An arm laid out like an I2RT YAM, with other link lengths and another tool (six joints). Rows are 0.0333 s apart.
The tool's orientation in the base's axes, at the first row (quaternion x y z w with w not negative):
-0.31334 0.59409 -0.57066 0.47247
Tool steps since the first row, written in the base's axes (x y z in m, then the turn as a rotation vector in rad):
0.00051 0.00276 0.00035 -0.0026 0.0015 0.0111
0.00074 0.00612 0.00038 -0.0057 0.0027 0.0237
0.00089 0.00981 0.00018 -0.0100 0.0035 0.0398
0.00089 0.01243 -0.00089 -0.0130 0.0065 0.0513
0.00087 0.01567 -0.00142 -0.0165 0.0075 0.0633
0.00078 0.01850 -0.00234 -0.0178 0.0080 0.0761
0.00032 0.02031 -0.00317 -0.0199 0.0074 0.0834
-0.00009 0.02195 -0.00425 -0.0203 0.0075 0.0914
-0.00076 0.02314 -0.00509 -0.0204 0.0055 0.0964
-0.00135 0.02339 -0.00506 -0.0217 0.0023 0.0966
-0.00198 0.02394 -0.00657 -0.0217 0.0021 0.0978
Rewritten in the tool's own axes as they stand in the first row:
-0.00277 0.00016 -0.00055 -0.0027 -0.0110 -0.0019
-0.00592 0.00069 -0.00162 -0.0053 -0.0236 -0.0040
-0.00930 0.00147 -0.00291 -0.0077 -0.0399 -0.0066
-0.01147 0.00291 -0.00402 -0.0117 -0.0512 -0.0094
-0.01431 0.00392 -0.00532 -0.0138 -0.0633 -0.0118
-0.01667 0.00523 -0.00658 -0.0164 -0.0759 -0.0120
-0.01798 0.00624 -0.00777 -0.0166 -0.0834 -0.0130
-0.01911 0.00747 -0.00888 -0.0182 -0.0913 -0.0126
-0.01978 0.00836 -0.01003 -0.0174 -0.0965 -0.0114
-0.01981 0.00827 -0.01067 -0.0140 -0.0974 -0.0114
-0.01978 0.00972 -0.01161 -0.0141 -0.0986 -0.0112

